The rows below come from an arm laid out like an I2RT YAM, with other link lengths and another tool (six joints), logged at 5 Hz.
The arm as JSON. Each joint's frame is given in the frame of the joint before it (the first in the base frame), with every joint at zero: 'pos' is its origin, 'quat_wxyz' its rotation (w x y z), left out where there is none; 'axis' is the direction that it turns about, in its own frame. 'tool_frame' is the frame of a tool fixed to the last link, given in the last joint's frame.
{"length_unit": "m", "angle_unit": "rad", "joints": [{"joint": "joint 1", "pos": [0.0, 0.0, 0.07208], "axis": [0.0, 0.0, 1.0]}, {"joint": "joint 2", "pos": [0.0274, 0.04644, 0.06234], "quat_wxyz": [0.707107, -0.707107, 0.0, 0.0], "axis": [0.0, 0.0, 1.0]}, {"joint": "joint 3", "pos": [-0.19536, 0.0, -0.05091], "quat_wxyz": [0.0, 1.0, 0.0, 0.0], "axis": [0.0, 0.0, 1.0]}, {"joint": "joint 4", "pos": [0.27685, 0.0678, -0.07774], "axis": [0.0, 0.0, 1.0]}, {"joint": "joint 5", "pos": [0.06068, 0.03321, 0.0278], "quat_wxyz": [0.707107, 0.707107, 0.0, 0.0], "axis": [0.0, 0.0, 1.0]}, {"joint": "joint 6", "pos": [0.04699, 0.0, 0.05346], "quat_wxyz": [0.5, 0.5, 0.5, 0.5], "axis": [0.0, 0.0, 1.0]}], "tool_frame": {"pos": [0.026, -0.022, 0.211], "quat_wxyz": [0.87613, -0.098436, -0.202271, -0.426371]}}
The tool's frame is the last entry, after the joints.
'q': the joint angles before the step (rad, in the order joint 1, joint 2, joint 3, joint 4, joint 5, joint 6). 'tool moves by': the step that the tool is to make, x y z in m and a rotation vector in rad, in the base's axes. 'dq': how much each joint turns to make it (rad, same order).
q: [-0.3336, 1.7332, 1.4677, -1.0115, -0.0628, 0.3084]
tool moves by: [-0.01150, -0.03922, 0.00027, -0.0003, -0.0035, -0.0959]
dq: [-0.0950, 0.0000, 0.0000, 0.0034, -0.0007, 0.0012]
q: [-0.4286, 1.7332, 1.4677, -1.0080, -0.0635, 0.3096]
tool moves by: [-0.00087, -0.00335, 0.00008, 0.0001, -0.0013, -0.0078]
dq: [-0.0084, 0.0000, 0.0000, 0.0011, -0.0008, -0.0004]
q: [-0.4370, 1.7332, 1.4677, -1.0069, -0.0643, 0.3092]
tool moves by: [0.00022, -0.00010, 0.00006, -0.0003, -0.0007, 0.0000]
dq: [0.0000, 0.0000, 0.0000, 0.0008, 0.0000, 0.0000]
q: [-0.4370, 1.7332, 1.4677, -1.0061, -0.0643, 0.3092]
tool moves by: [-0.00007, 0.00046, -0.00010, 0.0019, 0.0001, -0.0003]
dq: [0.0000, 0.0001, 0.0001, -0.0009, -0.0015, 0.0008]
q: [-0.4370, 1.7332, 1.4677, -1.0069, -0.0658, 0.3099]
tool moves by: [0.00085, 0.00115, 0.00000, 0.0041, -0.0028, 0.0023]
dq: [0.0000, 0.0000, 0.0000, 0.0008, -0.0054, -0.0008]
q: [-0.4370, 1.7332, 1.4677, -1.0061, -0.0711, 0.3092]
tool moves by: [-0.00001, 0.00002, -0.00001, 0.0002, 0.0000, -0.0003]
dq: [0.0000, 0.0001, 0.0001, -0.0001, -0.0001, 0.0003]
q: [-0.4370, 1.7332, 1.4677, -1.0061, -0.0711, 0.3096]
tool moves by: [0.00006, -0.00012, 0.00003, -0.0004, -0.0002, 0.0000]
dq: [0.0000, 0.0000, 0.0000, 0.0004, 0.0003, -0.0001]
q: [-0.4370, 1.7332, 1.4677, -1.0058, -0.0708, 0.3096]
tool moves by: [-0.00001, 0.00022, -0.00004, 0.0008, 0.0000, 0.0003]
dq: [0.0000, 0.0000, 0.0000, -0.0003, -0.0008, -0.0001]
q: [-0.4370, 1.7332, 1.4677, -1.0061, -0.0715, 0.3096]
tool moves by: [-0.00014, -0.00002, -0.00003, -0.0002, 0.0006, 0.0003]
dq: [0.0000, 0.0001, 0.0001, -0.0005, 0.0003, -0.0004]
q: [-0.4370, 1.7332, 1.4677, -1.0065, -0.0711, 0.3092]
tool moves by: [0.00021, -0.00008, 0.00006, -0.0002, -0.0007, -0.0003]
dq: [0.0000, 0.0000, 0.0000, 0.0007, 0.0000, 0.0004]
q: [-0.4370, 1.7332, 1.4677, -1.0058, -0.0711, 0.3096]
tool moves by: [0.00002, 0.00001, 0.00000, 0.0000, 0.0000, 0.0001]
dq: [0.0000, 0.0001, 0.0001, 0.0000, 0.0000, -0.0001]
